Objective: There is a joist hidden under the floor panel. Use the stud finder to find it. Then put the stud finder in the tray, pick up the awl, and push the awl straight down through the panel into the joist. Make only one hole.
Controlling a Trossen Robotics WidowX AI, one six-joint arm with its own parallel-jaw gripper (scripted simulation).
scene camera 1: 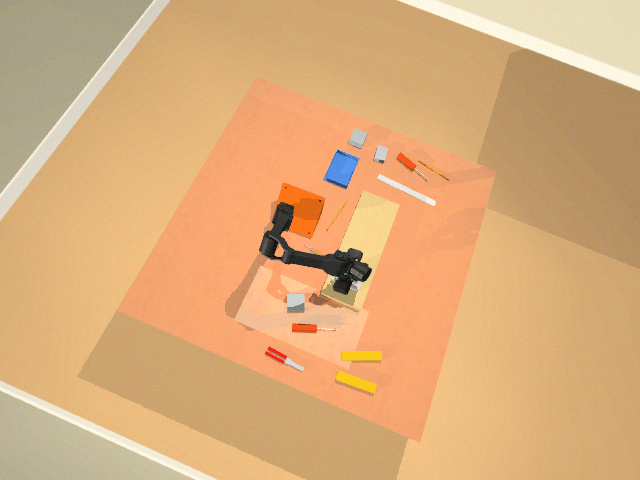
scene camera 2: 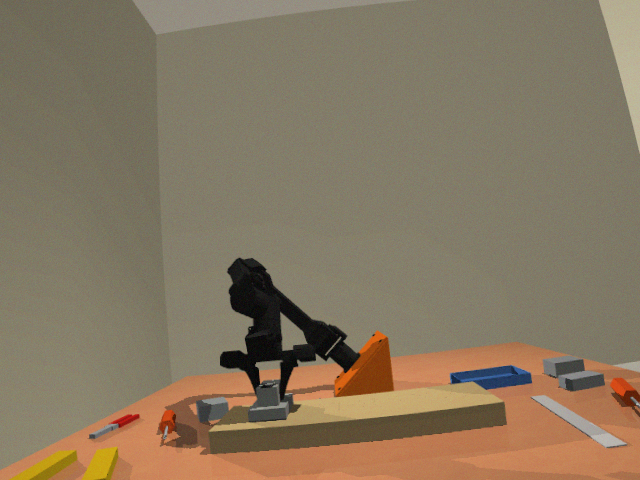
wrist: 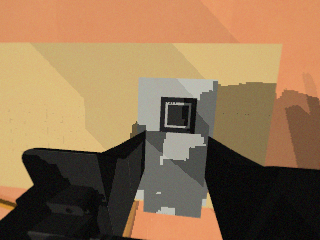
Scene:
The same spot on a blue tray: (scene camera 2: 494, 377) is (scene camera 1: 336, 162).

